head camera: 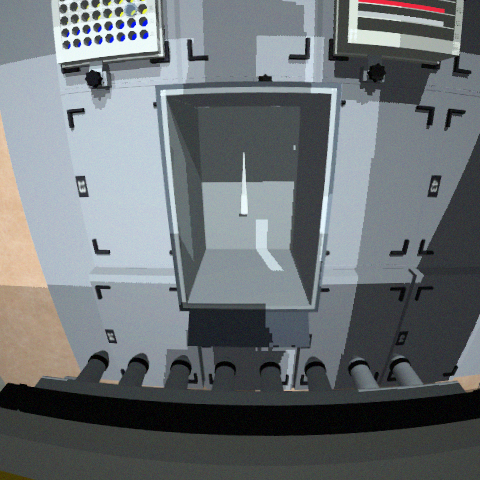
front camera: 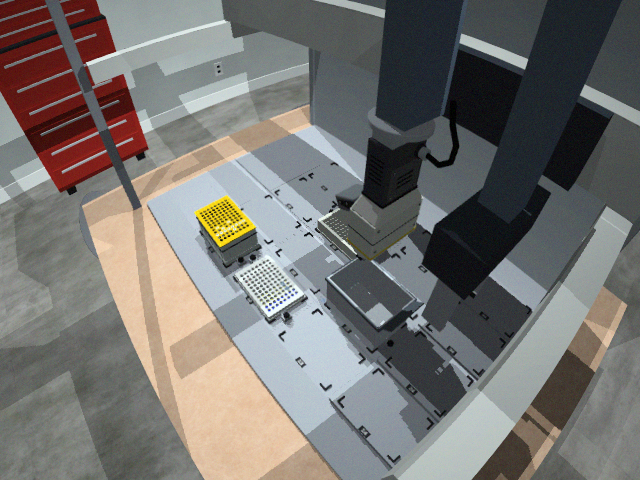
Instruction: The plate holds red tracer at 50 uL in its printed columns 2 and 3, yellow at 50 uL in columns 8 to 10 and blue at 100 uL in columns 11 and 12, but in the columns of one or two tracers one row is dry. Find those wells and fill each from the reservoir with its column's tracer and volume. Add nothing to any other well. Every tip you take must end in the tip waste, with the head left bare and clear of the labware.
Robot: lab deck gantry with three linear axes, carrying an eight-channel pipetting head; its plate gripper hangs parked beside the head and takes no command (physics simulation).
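The eight-channel head [front camera: 385,222] hangs behind the tip waste. Its row of nozzles [head camera: 247,370] looks bare in the head view. The grey tip waste [front camera: 369,291] [head camera: 167,200] is open-topped; one slim pale tip [head camera: 244,195] shows inside. The white plate [front camera: 269,286] [head camera: 112,50] has blue in its two end columns and yellow slivers beside them in the head view; far columns are cut off. The reservoir [front camera: 336,230] [head camera: 395,42] shows a red channel. The yellow tip rack [front camera: 225,221] stands beyond the plate. My parked gripper [front camera: 470,310] is open and empty, partly hidden beneath its black block.
The black gripper block [front camera: 480,242] hangs right of the head. Black clamp knobs [head camera: 93,78] [head camera: 376,73] stand at the plate and reservoir edges. A pale rail [front camera: 496,408] runs along the deck's right side. A red tool cabinet [front camera: 67,98] stands behind at left.
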